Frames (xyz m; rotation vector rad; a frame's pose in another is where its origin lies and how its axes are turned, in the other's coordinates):
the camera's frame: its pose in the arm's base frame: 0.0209 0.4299 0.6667 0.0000 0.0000 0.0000
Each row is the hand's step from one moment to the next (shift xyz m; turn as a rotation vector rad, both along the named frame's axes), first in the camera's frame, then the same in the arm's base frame.
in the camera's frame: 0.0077 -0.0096 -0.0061 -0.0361 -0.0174 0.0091
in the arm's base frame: 0.0077 -0.0096 -0.0061 -0.0361 -0.0174 0.0091
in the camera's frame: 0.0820 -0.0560 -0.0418 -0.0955 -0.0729 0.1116
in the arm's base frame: 0.0820 -0.0560 -0.0418 -0.0955 -0.0729 0.1116
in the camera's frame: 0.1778 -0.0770 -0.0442 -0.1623 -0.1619 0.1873
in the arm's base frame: 0.1778 -0.0770 -0.0442 -0.1623 -0.1619 0.1873
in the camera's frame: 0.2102 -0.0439 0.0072 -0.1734 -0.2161 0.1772
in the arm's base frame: 0.2102 -0.0439 0.0072 -0.1734 -0.2161 0.1772
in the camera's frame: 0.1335 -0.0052 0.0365 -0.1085 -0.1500 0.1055
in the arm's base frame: 0.1335 -0.0052 0.0365 -0.1085 -0.1500 0.1055
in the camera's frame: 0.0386 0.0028 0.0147 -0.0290 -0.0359 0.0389
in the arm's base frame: 0.0386 0.0028 0.0147 -0.0290 -0.0359 0.0389
